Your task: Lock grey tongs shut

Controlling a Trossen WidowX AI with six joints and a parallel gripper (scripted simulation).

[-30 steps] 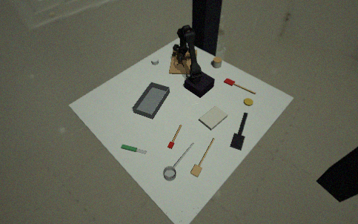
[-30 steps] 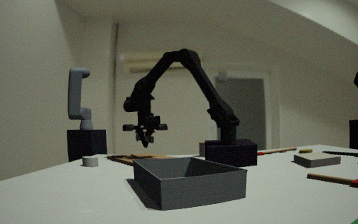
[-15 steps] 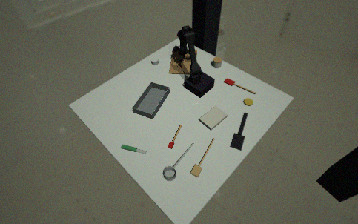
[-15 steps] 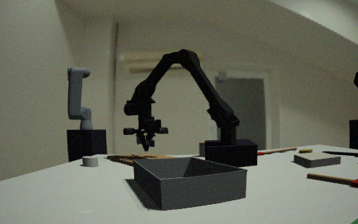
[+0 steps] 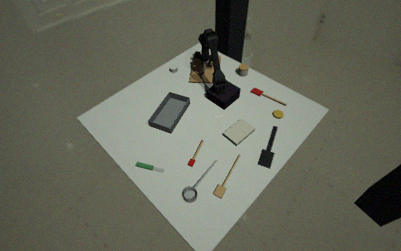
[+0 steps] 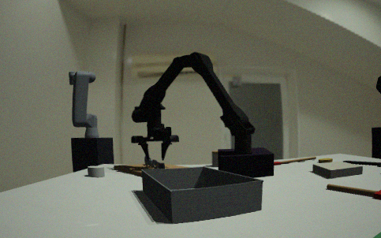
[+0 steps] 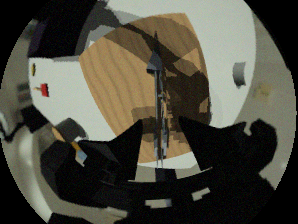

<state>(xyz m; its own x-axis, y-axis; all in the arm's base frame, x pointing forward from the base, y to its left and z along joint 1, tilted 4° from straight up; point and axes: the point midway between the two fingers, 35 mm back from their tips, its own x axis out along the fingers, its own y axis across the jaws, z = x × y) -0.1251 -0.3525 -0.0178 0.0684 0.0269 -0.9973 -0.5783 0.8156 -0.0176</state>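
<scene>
The wooden board is 4 cm below my gripper tip. From my gripper tip the other things lie so: pale block 68 cm to the left, 22 cm ahead, 3 cm below; then red-headed spatula 54 cm to the left, 17 cm behind, 4 cm below; then roasting tin 50 cm ahead, 26 cm to the left, 2 cm below.
</scene>
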